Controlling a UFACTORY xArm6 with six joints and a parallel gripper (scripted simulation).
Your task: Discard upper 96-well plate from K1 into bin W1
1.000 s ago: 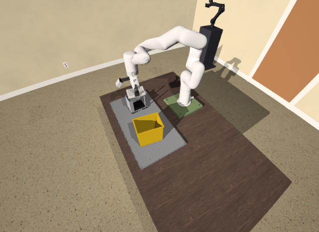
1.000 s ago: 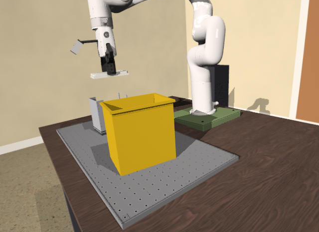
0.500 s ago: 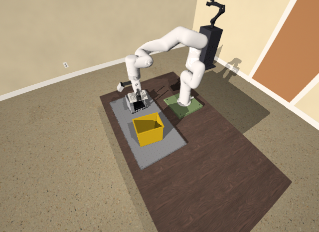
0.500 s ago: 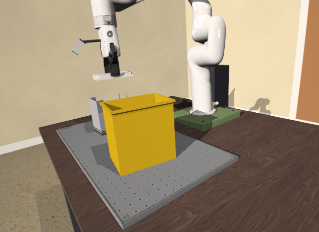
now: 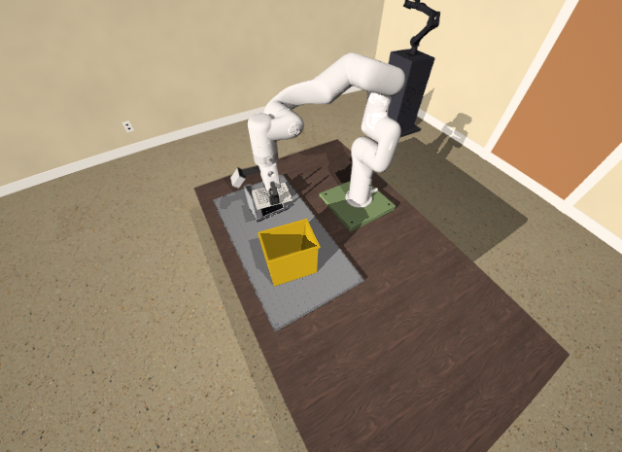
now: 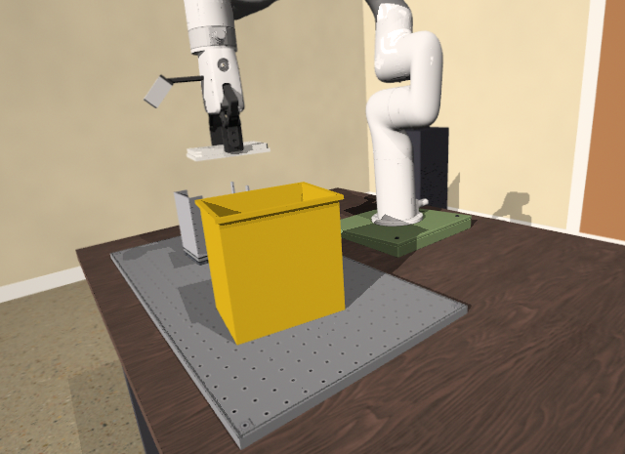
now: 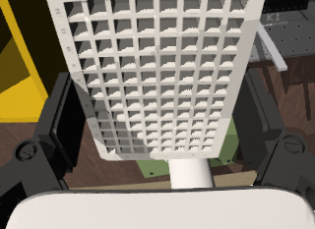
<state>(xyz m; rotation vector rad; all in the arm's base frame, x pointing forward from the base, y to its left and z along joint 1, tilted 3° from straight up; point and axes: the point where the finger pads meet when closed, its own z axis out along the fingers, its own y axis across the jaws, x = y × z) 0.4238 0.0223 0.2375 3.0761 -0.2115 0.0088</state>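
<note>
My gripper is now 2 cm short of the yellow plastics bin W1, 16 cm to the right of it and 16 cm above it. The rest, counted from my hand: white 96-well plate: 1 cm below.
</note>
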